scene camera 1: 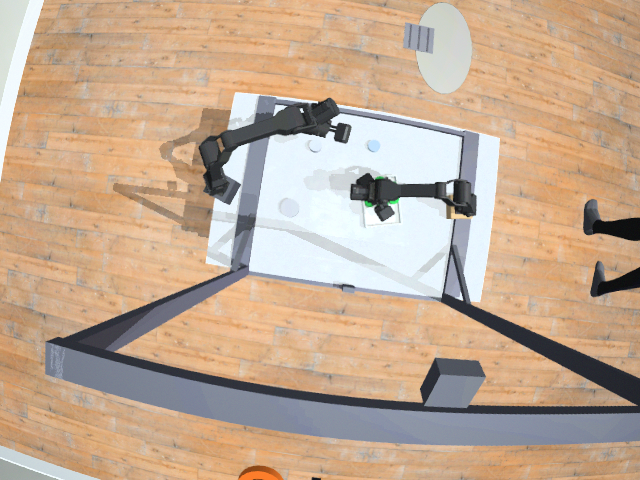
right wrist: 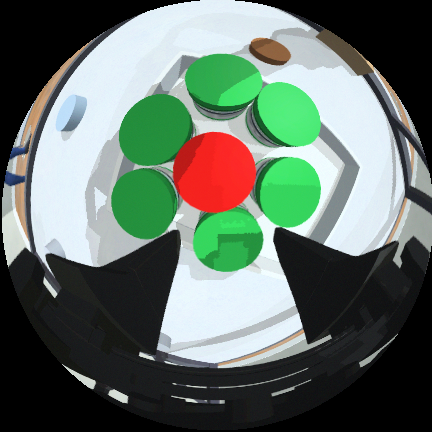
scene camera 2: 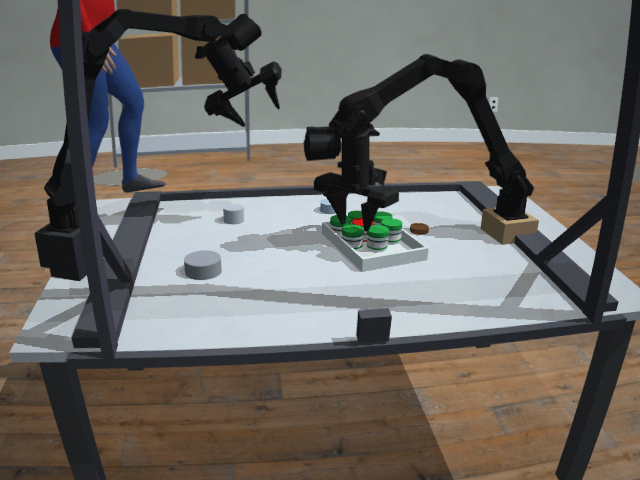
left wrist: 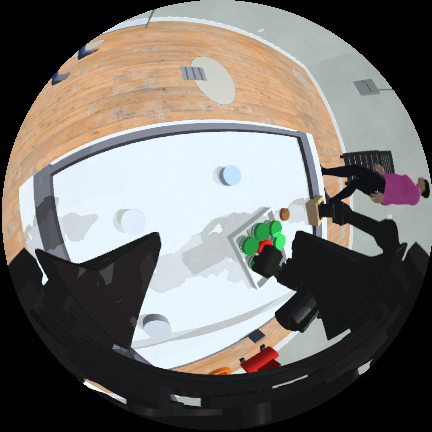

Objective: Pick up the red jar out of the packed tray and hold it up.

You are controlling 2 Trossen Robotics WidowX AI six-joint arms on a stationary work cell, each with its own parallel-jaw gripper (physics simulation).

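Frame: origin at the left arm's base, x right, y ahead, z up, level; centimetres.
Seen in the pictures: left gripper, fingertip midpoint: (scene camera 1: 335, 133) (scene camera 2: 261, 117) (left wrist: 229, 238); right gripper, fingertip midpoint: (right wrist: 227, 235) (scene camera 2: 354, 227); left arm's base, origin of the base link: (scene camera 1: 219, 185) (scene camera 2: 66, 226); right arm's base, origin of the base link: (scene camera 2: 510, 214) (left wrist: 320, 209).
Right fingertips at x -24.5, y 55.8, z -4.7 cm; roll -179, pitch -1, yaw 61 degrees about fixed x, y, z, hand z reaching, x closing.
Pixels of each thing's top centre, then the offset from my right fingertips to it.
- red jar, middle of its top: (right wrist: 213, 172) (scene camera 2: 362, 221) (left wrist: 265, 247) dy +1.2, dx -3.8, dz -0.1 cm
- white tray, middle of its top: (right wrist: 259, 173) (scene camera 2: 373, 234) (left wrist: 266, 251) (scene camera 1: 381, 200) dy +3.8, dx -2.0, dz -2.1 cm
- pale blue disc, middle of its top: (right wrist: 64, 112) (left wrist: 232, 174) (scene camera 2: 330, 201) (scene camera 1: 374, 145) dy -9.6, dx -21.4, dz -2.5 cm
- brown disc, middle of its top: (right wrist: 271, 47) (scene camera 2: 419, 226) (left wrist: 285, 213) dy +13.4, dx -13.4, dz -3.7 cm
- grey cylinder, middle of its top: (left wrist: 132, 221) (right wrist: 49, 258) (scene camera 2: 233, 207) (scene camera 1: 315, 145) dy -30.9, dx -9.1, dz -1.4 cm
The red jar (scene camera 2: 360, 222) (left wrist: 264, 245) (right wrist: 215, 172) stands upright in the white tray (scene camera 1: 382, 225) (scene camera 2: 391, 260) (left wrist: 243, 262) (right wrist: 336, 195). Several green-lidded jars (scene camera 2: 377, 237) (left wrist: 261, 231) (right wrist: 287, 192) stand closely around it. My right gripper (scene camera 2: 355, 226) (right wrist: 227, 235) is partly open, pointing down close over the jars, with nothing between its fingers. In the right wrist view the red lid shows ahead of the fingertips, and a green lid lies between and just beyond them. My left gripper (scene camera 2: 261, 116) (left wrist: 229, 238) is wide open and empty, high above the table's back left.
A pale blue disc (scene camera 1: 373, 145) (scene camera 2: 327, 206) (left wrist: 230, 175) lies behind the tray. A brown disc (scene camera 2: 419, 228) (left wrist: 284, 214) (right wrist: 270, 51) lies to its right in scene camera 2. A grey cylinder (scene camera 2: 233, 213) and a wider grey one (scene camera 1: 289, 207) (scene camera 2: 202, 264) stand farther left.
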